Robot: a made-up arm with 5 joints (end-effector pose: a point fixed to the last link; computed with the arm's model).
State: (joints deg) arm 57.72 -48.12 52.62 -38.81 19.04
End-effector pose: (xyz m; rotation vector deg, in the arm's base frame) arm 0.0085 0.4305 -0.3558 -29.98 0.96 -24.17
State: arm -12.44 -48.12 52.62 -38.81 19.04
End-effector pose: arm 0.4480 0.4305 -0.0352 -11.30 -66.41 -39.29
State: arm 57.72 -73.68 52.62 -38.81 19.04
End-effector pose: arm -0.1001 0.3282 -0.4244 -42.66 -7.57 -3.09
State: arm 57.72 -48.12 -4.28 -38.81 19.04
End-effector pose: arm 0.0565 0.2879 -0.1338 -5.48 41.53 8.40
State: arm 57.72 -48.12 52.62 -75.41 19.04
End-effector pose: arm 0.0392 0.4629 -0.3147 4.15 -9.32 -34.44
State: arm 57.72 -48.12 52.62 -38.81 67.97
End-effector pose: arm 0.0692 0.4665 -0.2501 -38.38 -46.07 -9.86
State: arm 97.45 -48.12 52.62 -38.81 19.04
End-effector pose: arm -0.2959 0.4305 -0.2520 -37.17 39.15 -12.81
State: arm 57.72 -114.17 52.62 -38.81 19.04
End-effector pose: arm -0.1688 0.0844 -0.4678 -60.42 -21.01 31.69
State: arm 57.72 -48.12 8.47 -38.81 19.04
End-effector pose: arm 0.0272 0.3282 -0.1716 -11.25 32.72 0.96
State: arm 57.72 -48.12 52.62 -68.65 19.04
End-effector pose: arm 0.0344 0.4590 -0.3242 -2.21 -7.44 -32.70
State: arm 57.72 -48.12 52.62 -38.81 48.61
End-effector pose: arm 0.0557 0.4451 -0.2951 -35.52 -27.48 -15.88
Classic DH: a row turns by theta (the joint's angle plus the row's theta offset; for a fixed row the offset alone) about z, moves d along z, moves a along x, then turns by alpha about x. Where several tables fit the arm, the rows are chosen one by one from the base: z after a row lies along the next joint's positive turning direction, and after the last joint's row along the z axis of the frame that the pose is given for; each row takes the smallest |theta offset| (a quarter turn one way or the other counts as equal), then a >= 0, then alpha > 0; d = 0 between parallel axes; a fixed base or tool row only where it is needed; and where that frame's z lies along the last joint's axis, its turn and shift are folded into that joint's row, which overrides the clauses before.
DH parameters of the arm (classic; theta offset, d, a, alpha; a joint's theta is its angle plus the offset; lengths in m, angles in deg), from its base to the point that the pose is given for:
base (fixed): 0 0.1174 0 -90
joint 1: 90 0.0962 0.0841 90
joint 2: 90 0.5208 0.087 90
joint 3: 0 -0.1342 -0.0331 90
joint 4: -90 0.4084 0.0194 90
joint 5: -90 -0.0795 0.1025 -90
tool (fixed): 0 -0.1141 0 0

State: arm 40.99 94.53 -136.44 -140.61 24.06
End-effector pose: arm 0.4763 -0.1171 -0.4956 -116.55 -52.86 -86.00
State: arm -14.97 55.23 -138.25 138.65 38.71
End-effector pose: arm 0.7621 0.0187 0.2744 41.29 153.32 9.98
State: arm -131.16 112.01 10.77 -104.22 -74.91
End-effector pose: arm -0.0622 -0.2112 0.1262 18.87 -23.40 -145.60
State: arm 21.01 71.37 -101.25 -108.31 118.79
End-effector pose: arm 0.6597 -0.1246 -0.3975 146.32 25.77 -55.49
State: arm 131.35 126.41 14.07 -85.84 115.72
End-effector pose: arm -0.2593 -0.0788 0.1651 95.68 -0.70 112.40
